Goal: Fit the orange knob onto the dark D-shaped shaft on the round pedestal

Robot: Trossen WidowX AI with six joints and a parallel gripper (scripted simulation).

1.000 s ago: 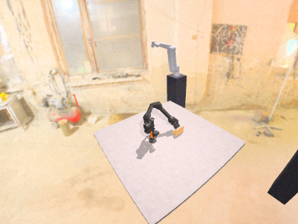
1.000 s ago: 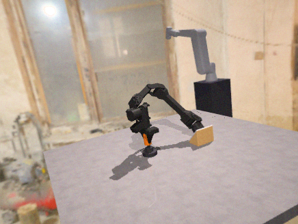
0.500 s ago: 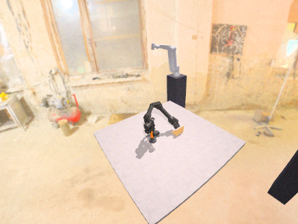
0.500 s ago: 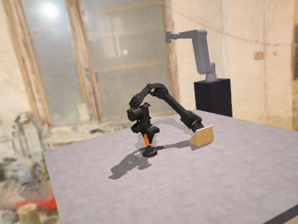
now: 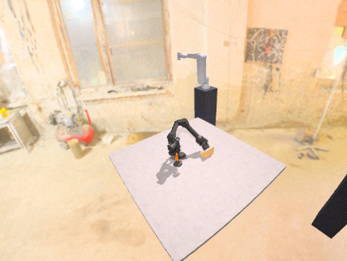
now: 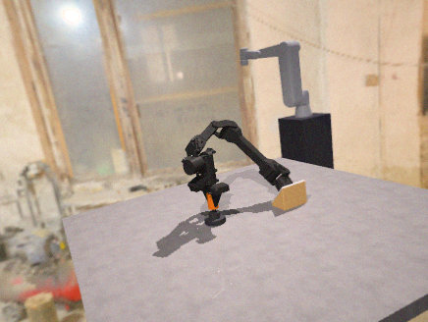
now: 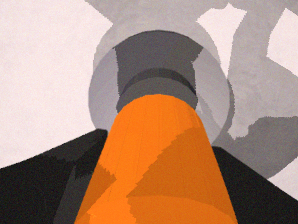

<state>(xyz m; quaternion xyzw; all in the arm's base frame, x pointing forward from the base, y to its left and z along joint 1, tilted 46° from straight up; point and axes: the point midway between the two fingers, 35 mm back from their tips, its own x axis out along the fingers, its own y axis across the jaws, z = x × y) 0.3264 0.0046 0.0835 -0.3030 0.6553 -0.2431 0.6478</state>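
Right now the orange knob is 20 mm above my gripper tip. From my gripper tip the other things lie so: pedestal 40 mm below.
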